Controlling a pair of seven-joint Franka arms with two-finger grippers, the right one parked.
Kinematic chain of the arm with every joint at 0, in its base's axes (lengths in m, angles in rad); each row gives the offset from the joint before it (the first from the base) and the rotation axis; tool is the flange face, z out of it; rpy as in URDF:
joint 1: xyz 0 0 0.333 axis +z
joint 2: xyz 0 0 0 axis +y
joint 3: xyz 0 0 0.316 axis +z
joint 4: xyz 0.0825 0 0 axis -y
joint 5: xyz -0.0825 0 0.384 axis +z
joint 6: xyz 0 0 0 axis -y
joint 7: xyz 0.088 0 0 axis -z
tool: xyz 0 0 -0.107 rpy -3.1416 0 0
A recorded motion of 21 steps. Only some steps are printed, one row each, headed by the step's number.
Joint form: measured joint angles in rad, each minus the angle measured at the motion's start. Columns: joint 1, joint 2, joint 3, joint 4, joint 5, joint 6, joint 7.
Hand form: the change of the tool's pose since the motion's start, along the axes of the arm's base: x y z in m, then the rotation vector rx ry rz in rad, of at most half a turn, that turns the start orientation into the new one. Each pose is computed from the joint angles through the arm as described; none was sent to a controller.
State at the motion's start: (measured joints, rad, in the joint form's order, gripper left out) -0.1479 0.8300 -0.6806 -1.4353 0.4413 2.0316 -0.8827
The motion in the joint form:
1: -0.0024 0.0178 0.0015 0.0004 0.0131 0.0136 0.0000
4: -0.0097 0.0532 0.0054 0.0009 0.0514 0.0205 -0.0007
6: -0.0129 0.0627 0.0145 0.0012 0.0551 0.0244 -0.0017
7: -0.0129 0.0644 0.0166 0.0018 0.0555 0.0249 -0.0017
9: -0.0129 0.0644 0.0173 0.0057 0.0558 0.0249 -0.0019
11: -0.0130 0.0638 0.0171 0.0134 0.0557 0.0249 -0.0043
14: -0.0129 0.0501 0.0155 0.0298 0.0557 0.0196 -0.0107
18: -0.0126 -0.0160 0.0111 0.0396 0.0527 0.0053 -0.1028
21: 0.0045 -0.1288 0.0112 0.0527 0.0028 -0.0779 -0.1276
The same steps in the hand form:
1: -0.0001 -0.0011 -0.0103 -0.0002 -0.0007 -0.0062
4: -0.0029 -0.0024 -0.0329 0.0218 0.0022 -0.0285
6: -0.0021 -0.0003 -0.0408 0.0290 0.0054 -0.0264
7: -0.0014 0.0006 -0.0422 0.0303 0.0059 -0.0250
9: 0.0002 0.0010 -0.0409 0.0291 0.0028 -0.0226
11: 0.0028 0.0009 -0.0375 0.0252 -0.0032 -0.0166
14: 0.0088 0.0008 -0.0225 0.0183 -0.0247 -0.0034
18: 0.0138 -0.0003 0.0236 0.0145 -0.0826 0.0918
21: 0.0176 0.0147 0.0939 0.0262 -0.1142 0.1579

